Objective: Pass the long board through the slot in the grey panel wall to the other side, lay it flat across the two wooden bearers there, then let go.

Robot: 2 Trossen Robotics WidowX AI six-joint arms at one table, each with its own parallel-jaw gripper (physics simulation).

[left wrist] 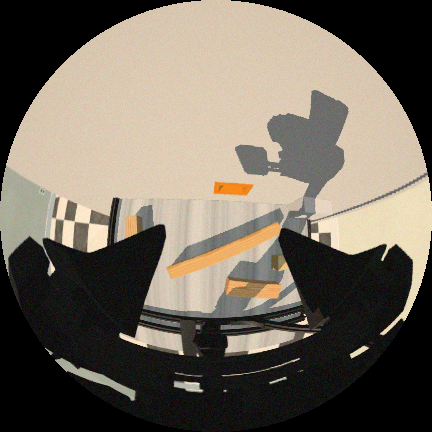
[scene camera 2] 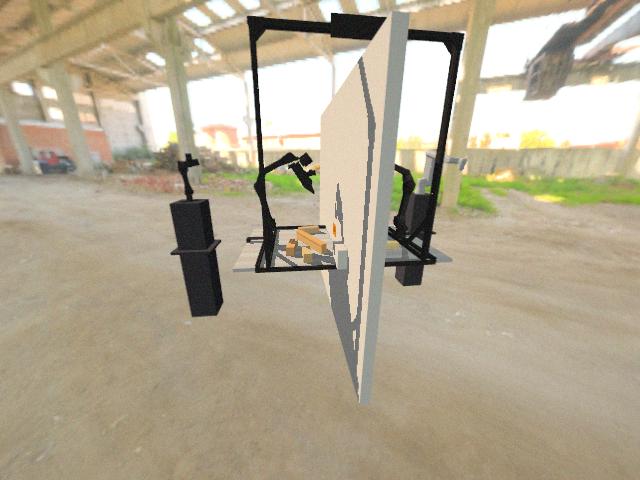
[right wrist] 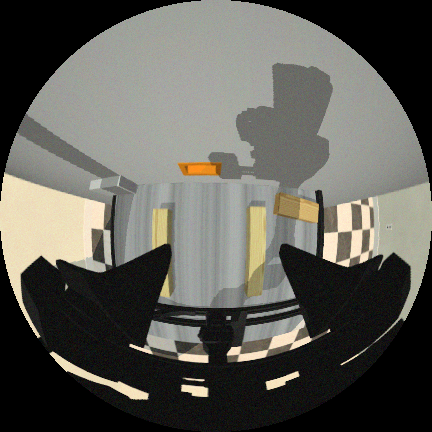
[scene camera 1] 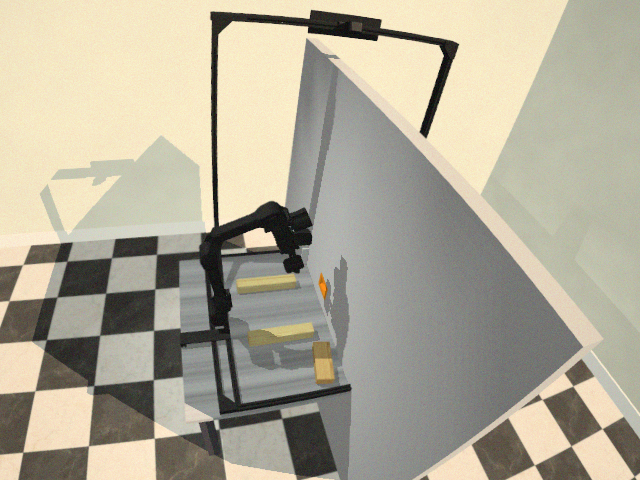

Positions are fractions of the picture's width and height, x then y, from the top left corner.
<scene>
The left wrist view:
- my left gripper: 0.52, 0.54
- grey panel wall: 0.38, 0.26
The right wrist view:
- my right gripper: 0.53, 0.58
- grey panel wall: 0.64, 0.25
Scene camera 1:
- my right gripper: 0.46, 0.55
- grey panel wall: 0.70, 0.67
</scene>
